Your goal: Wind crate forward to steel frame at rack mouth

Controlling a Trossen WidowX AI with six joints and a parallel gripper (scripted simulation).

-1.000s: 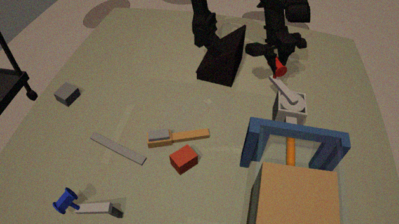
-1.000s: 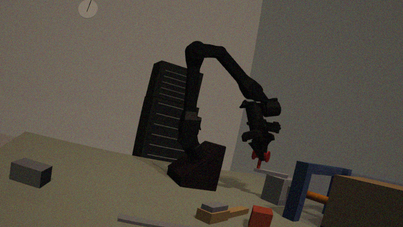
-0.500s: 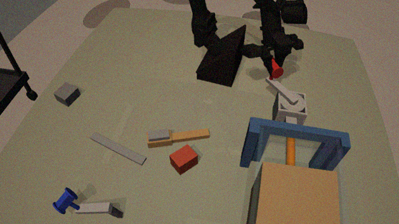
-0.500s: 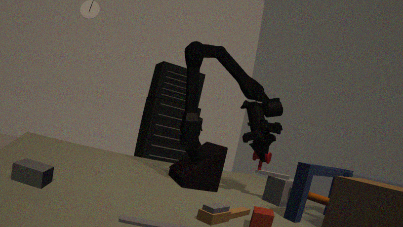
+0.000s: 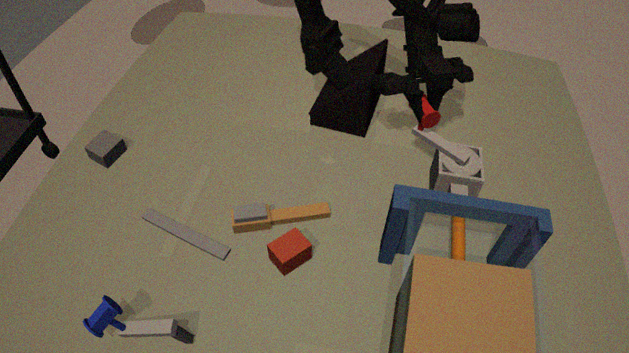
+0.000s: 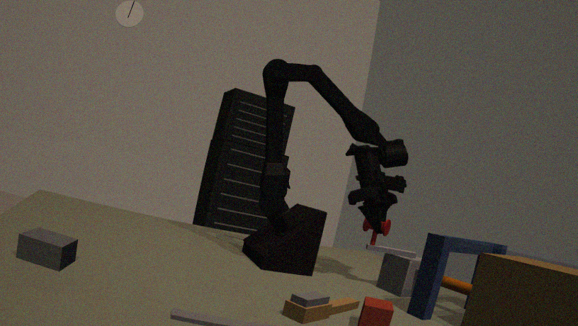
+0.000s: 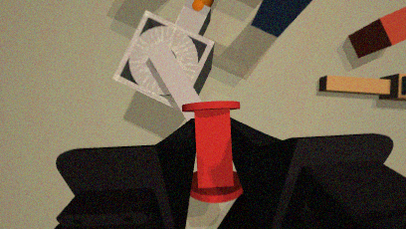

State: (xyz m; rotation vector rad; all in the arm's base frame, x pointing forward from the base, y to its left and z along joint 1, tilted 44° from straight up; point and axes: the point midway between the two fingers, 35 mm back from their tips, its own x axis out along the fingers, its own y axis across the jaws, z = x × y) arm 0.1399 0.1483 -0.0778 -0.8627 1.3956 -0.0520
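Right now my gripper tip is 1 cm short of the red-knobbed winch handle, 2 cm to the right of it and 3 cm above it. Round my gripper tip: grey winch (3 cm ahead, 7 cm to the left, 10 cm below); wooden brush (18 cm ahead, 25 cm to the right, 11 cm below); red knob (1 cm behind, 1 cm to the right).
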